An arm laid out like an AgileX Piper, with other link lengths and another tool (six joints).
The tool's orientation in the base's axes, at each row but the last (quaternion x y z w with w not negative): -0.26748, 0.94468, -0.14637, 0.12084; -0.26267, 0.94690, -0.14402, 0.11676; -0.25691, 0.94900, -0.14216, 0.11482; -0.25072, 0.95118, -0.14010, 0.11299; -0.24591, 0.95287, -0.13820, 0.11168; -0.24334, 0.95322, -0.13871, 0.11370; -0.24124, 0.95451, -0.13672, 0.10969; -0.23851, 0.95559, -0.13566, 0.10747; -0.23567, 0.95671, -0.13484, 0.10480
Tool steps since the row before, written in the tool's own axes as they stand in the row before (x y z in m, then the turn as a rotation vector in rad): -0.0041, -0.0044, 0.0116, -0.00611, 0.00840, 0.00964; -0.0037, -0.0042, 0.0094, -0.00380, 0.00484, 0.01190; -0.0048, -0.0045, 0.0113, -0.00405, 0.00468, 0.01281; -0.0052, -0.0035, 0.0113, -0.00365, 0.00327, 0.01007; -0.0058, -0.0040, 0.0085, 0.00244, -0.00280, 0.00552; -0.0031, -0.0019, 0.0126, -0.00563, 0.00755, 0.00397; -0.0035, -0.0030, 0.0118, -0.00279, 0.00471, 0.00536; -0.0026, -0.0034, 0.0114, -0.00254, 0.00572, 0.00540; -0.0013, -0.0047, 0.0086, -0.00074, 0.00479, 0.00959
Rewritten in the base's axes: 0.0090, -0.0038, -0.0086, 0.00407, 0.00810, -0.01089; 0.0078, -0.0035, -0.0068, 0.00446, 0.00347, -0.01215; 0.0094, -0.0036, -0.0084, 0.00501, 0.00328, -0.01291; 0.0092, -0.0026, -0.0087, 0.00451, 0.00247, -0.00995; 0.0091, -0.0022, -0.0058, 0.00069, -0.00472, -0.00463; 0.0071, -0.0027, -0.0107, 0.00268, 0.00832, -0.00529; 0.0075, -0.0033, -0.0096, 0.00185, 0.00424, -0.00611; 0.0068, -0.0040, -0.0093, 0.00121, 0.00497, -0.00650; 0.0054, -0.0052, -0.0065, 0.00115, 0.00244, -0.01040
